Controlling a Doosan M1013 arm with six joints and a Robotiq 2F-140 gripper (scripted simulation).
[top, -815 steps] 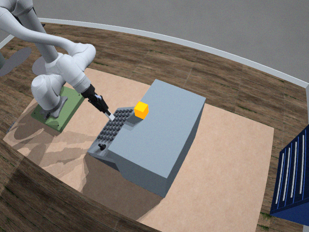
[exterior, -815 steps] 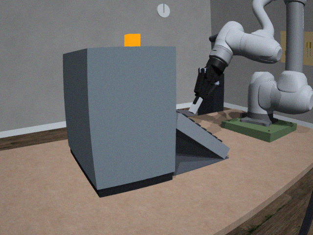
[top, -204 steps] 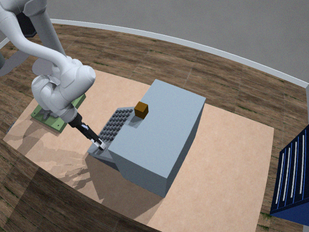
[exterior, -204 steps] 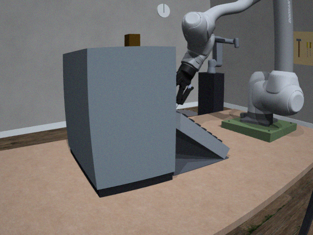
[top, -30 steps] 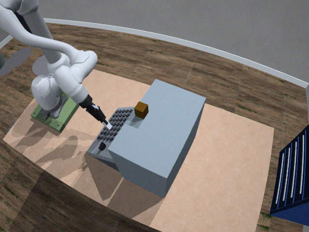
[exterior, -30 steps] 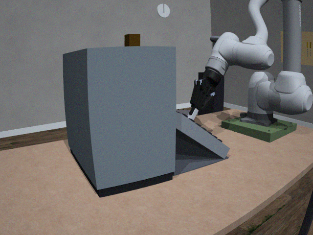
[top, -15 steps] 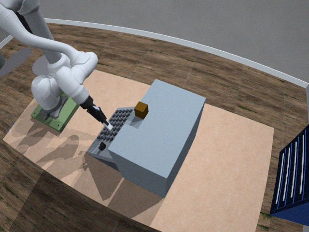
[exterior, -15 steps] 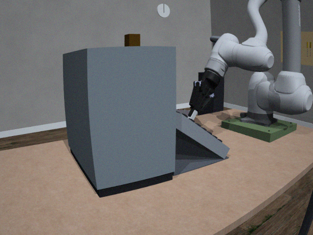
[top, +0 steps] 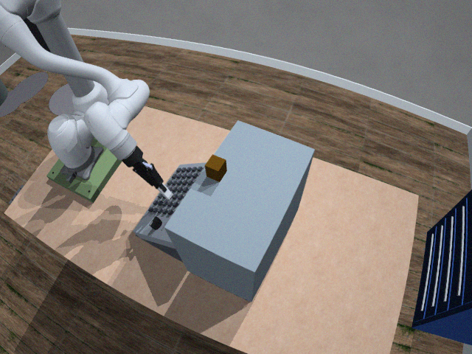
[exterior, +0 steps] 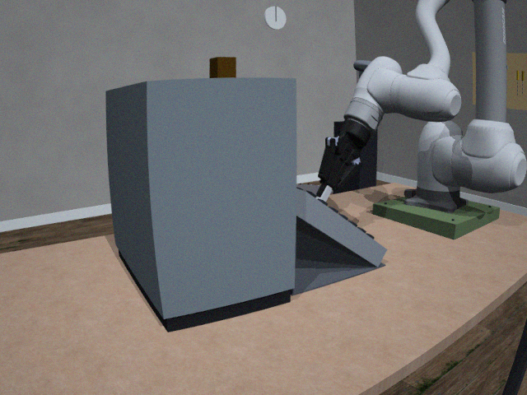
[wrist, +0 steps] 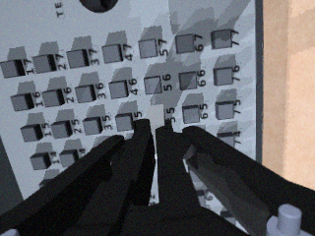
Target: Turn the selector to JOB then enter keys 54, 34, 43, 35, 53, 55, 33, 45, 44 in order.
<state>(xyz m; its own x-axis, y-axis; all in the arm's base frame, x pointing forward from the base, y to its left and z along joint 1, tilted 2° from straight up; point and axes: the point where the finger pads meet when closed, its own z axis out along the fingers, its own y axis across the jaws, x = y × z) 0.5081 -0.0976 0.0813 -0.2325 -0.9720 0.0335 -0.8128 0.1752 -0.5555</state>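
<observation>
My gripper is now 6 cm to the right of the key, 6 cm short of it and 1 cm above it. From my hand the other things lie so: black selector knob (14 cm to the right, 1 cm ahead).
</observation>
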